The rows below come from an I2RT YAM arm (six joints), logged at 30 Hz.
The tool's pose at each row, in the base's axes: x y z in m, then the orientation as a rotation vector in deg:
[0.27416, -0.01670, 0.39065, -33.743, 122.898, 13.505]
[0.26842, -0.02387, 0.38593, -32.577, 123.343, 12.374]
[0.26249, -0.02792, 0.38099, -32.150, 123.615, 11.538]
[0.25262, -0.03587, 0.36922, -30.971, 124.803, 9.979]
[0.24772, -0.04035, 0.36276, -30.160, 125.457, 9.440]
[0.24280, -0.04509, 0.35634, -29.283, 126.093, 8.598]
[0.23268, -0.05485, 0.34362, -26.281, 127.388, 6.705]
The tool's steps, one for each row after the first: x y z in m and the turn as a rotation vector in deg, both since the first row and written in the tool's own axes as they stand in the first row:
[0.00901, -0.00321, -0.00390, 1.226, 0.290, 0.497]
[0.01727, -0.00361, -0.00664, 1.963, 0.560, 0.556]
[0.03426, -0.00516, -0.00952, 3.416, 1.635, 1.099]
[0.04335, -0.00637, -0.01078, 4.048, 2.153, 1.621]
[0.05251, -0.00779, -0.01217, 4.918, 2.691, 2.075]
[0.07097, -0.01076, -0.01534, 7.275, 3.592, 3.760]

